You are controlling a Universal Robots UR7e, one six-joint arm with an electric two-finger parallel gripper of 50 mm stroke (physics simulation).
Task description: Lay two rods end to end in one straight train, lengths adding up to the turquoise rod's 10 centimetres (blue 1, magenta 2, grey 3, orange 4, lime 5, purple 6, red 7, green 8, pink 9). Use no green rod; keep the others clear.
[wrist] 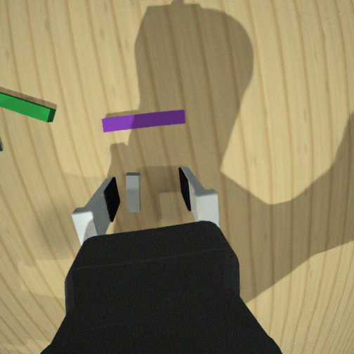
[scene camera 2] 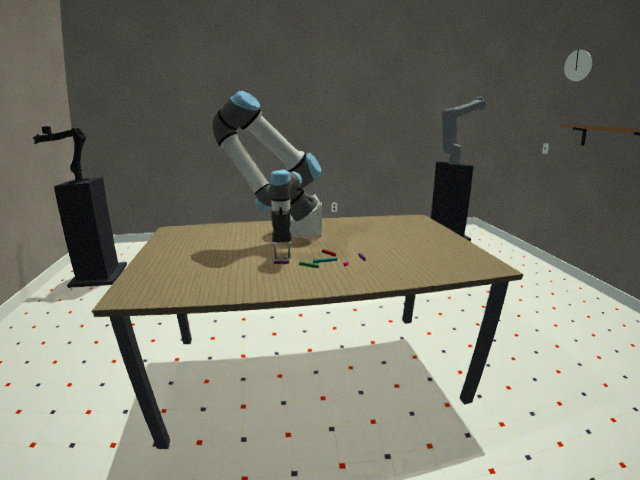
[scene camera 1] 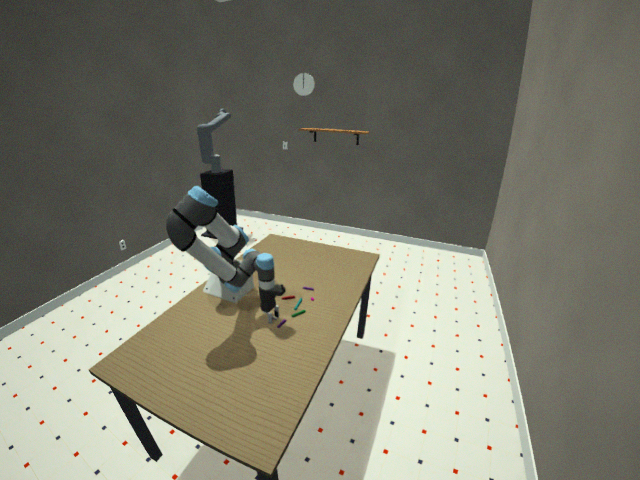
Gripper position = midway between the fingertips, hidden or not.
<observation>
In view: the gripper (wrist: 148,185) and a purple rod (wrist: 132,121).
</observation>
